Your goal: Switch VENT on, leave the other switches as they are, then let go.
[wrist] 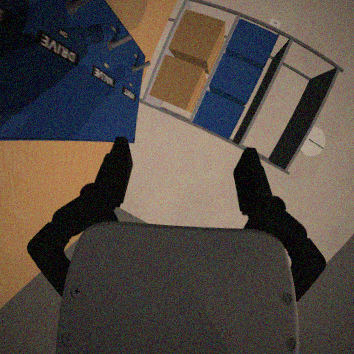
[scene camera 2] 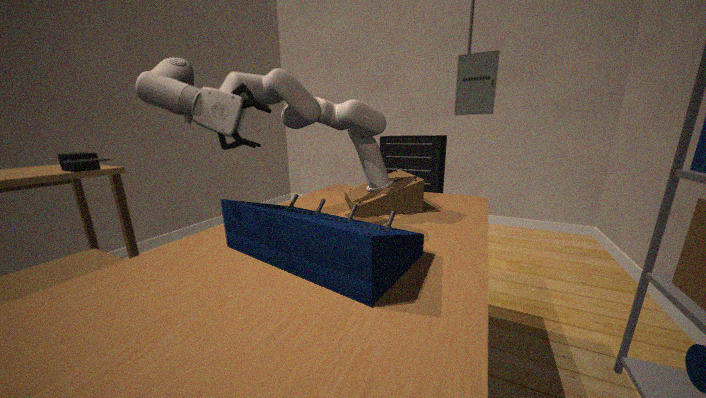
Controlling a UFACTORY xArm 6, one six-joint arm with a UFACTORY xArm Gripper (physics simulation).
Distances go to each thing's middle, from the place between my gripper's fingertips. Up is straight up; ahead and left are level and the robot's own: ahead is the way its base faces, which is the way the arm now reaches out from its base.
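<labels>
Blue switch panel [scene camera 2: 360, 260]: 260 mm below my hand, 30 mm behind it, 120 mm to the left of it.
</labels>
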